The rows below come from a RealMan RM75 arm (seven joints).
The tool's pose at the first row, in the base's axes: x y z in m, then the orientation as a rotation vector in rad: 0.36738 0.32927 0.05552 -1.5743 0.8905 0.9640
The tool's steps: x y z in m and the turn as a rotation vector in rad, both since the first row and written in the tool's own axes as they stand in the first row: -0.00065 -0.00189 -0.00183 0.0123 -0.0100 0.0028; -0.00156 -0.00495 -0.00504 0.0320 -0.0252 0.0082; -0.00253 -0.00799 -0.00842 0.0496 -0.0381 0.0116; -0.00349 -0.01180 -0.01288 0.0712 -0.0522 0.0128; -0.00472 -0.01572 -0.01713 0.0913 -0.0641 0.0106; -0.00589 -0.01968 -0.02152 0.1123 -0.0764 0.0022; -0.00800 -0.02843 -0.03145 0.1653 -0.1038 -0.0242
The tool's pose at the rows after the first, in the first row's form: 0.36909 0.32787 0.05709 -1.5570 0.8903 0.9659; 0.37195 0.32535 0.05954 -1.5294 0.8913 0.9689; 0.37479 0.32267 0.06205 -1.5057 0.8914 0.9700; 0.37849 0.31907 0.06500 -1.4785 0.8900 0.9679; 0.38215 0.31572 0.06821 -1.4551 0.8867 0.9628; 0.38588 0.31223 0.07140 -1.4327 0.8781 0.9531; 0.39437 0.30426 0.07805 -1.3800 0.8545 0.9225
